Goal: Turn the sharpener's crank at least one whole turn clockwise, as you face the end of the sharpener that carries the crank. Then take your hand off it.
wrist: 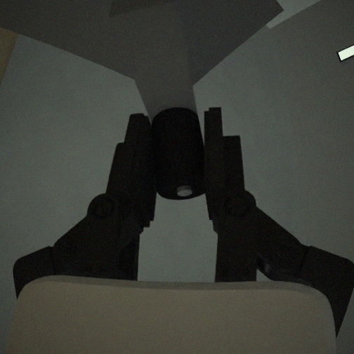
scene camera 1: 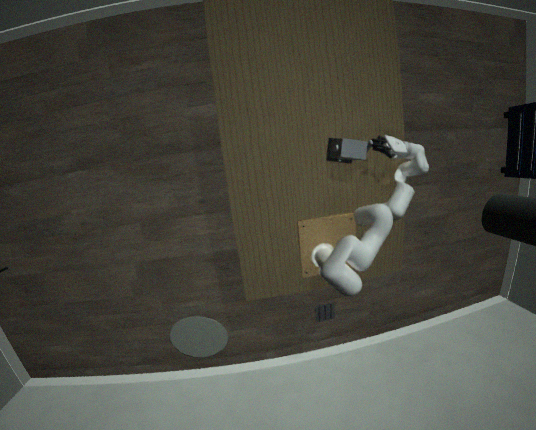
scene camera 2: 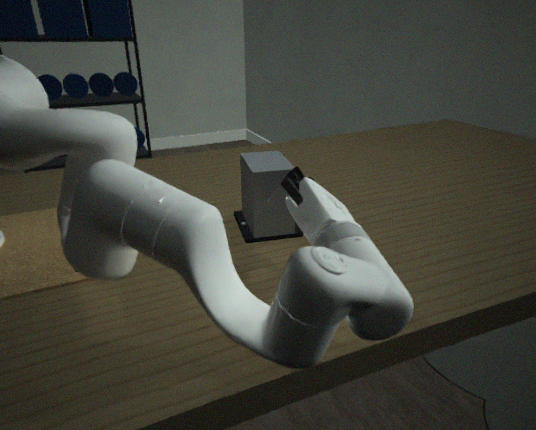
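Note:
The sharpener is a grey upright box on a black base, standing on the table. In the wrist view its dark grey body shows at the top. The crank's black cylindrical knob lies between the two fingers in the wrist view, its pale round end towards the palm. My gripper is shut on this knob, at the end of the sharpener facing the arm. In the second scene view the black fingers are near the top of that end, and the knob is hidden there.
The arm reaches from its base on a light wooden board along the table's side to the sharpener. A shelf rack stands beyond the table.

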